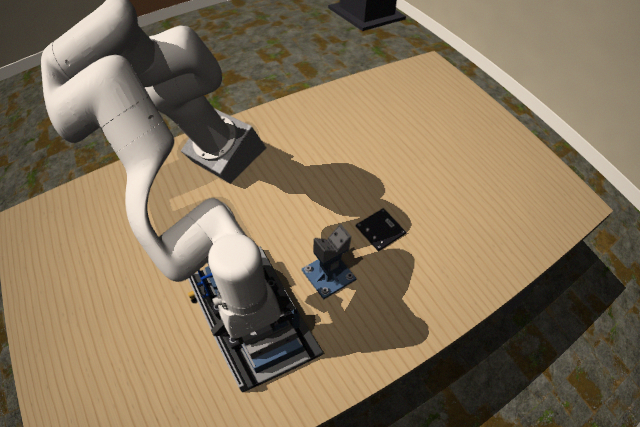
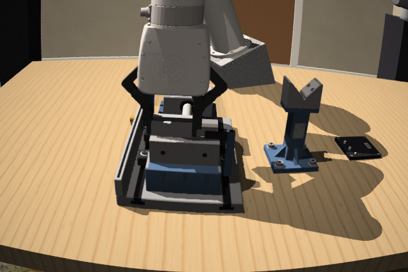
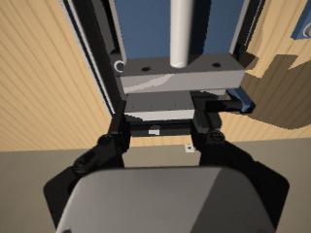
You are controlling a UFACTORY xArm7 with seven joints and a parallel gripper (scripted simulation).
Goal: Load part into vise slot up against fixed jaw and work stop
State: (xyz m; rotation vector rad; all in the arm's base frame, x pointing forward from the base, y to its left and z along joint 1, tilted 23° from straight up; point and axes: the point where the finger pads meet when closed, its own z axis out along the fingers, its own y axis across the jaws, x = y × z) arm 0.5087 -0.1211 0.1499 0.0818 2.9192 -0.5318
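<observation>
Now: hand right at the part. Round my hand: work stop 7 cm to the left, 2 cm below, 1 cm ahead; fixed jaw 3 cm below, 3 cm ahead, 2 cm to the left; moving jaw 3 cm below, 3 cm behind, 2 cm to the left.
</observation>
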